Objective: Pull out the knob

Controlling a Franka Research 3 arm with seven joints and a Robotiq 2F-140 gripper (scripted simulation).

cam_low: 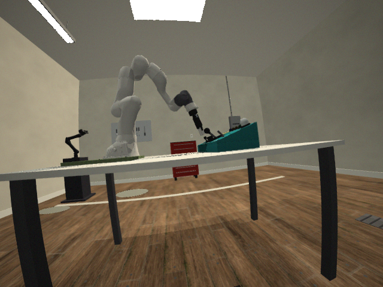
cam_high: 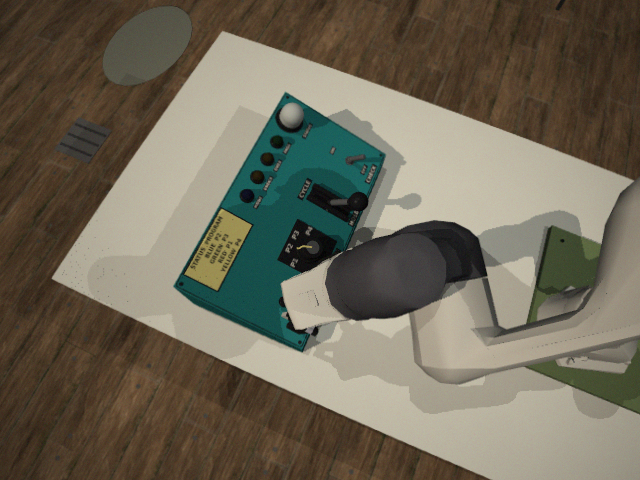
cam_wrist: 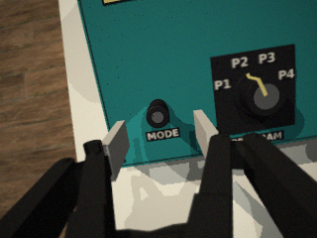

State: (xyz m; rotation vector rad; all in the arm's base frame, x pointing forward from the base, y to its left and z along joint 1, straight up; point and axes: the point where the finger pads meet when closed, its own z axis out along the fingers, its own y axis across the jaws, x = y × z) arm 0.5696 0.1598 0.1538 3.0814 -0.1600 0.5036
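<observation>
The mode knob lies 6 cm below my hand and 3 cm ahead of it. Round my hand: cycle lever (24 cm to the right, 5 cm below, 1 cm behind); then program dial (12 cm to the right, 6 cm below, 3 cm ahead); then teal console (18 cm to the right, 9 cm below, 5 cm ahead).
</observation>
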